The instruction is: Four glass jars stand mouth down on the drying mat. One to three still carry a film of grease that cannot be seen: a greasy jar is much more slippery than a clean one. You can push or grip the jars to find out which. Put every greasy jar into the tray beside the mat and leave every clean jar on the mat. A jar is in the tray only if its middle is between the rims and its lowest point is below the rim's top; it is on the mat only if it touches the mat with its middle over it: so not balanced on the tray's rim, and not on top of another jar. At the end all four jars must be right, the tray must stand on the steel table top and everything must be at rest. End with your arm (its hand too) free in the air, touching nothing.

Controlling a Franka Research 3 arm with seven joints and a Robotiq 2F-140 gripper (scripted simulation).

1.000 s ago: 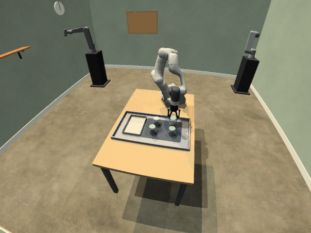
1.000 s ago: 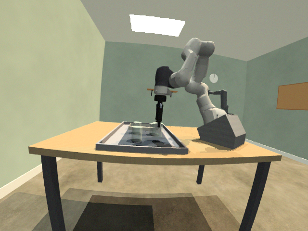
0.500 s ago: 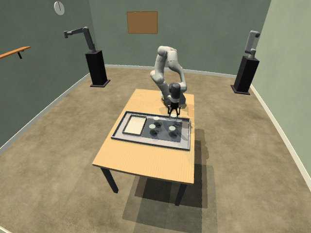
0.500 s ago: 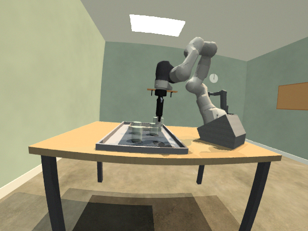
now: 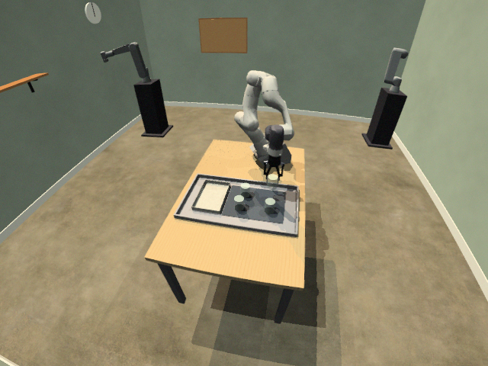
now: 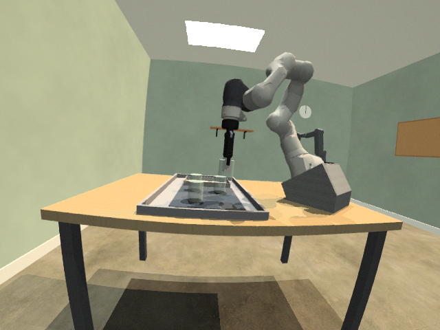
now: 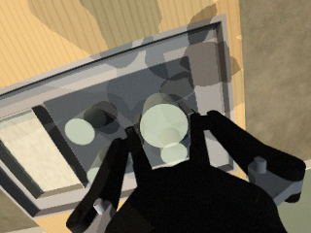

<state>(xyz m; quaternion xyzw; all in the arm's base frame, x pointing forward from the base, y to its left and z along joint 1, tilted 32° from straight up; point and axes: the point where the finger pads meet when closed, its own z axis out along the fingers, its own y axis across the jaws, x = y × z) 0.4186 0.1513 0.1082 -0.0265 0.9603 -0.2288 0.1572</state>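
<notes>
My gripper is now 420 mm to the left of the pale tray, 160 mm above it and 60 mm short of it. Round my hand: dark drying mat: 170 mm below, 100 mm to the right, 70 mm ahead; then rimmed steel top: 210 mm to the right, 170 mm below, 80 mm ahead.
</notes>
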